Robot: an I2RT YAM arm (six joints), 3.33 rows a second.
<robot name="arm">
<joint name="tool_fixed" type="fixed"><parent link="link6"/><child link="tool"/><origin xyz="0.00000 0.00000 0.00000" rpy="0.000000 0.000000 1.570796"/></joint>
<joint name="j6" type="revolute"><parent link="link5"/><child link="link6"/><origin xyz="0.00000 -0.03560 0.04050" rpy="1.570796 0.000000 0.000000"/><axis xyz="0 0 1"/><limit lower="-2.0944" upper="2.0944"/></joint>
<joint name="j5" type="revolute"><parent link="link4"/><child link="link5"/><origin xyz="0.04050 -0.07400 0.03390" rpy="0.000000 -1.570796 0.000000"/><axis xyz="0 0 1"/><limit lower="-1.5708" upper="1.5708"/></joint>
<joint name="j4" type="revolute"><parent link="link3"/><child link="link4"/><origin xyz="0.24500 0.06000 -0.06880" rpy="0.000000 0.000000 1.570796"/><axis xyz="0 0 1"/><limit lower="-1.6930" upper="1.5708"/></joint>
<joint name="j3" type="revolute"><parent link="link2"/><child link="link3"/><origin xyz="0.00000 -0.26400 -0.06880" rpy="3.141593 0.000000 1.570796"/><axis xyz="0 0 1"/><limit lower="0.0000" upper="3.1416"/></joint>
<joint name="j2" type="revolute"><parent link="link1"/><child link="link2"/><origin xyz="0.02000 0.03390 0.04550" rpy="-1.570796 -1.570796 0.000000"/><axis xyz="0 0 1"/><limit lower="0.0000" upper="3.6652"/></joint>
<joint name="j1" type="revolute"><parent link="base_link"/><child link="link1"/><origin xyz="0.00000 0.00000 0.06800" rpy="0.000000 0.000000 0.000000"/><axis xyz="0 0 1"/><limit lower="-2.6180" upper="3.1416"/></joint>
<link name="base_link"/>
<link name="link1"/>
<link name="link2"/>
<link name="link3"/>
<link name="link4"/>
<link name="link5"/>
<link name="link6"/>
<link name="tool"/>
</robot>
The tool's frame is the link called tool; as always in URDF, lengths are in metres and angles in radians.
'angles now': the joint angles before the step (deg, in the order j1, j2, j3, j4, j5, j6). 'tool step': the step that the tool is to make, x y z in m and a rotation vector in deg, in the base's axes. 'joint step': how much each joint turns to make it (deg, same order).
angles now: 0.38, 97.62, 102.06, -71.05, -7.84, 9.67
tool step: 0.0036, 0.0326, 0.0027, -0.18, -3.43, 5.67
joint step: 5.47, 0.00, 0.00, 3.37, 0.24, -0.35
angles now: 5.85, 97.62, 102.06, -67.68, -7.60, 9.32
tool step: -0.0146, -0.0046, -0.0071, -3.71, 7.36, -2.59
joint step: -0.14, -0.49, -0.86, -7.22, 3.67, 1.11
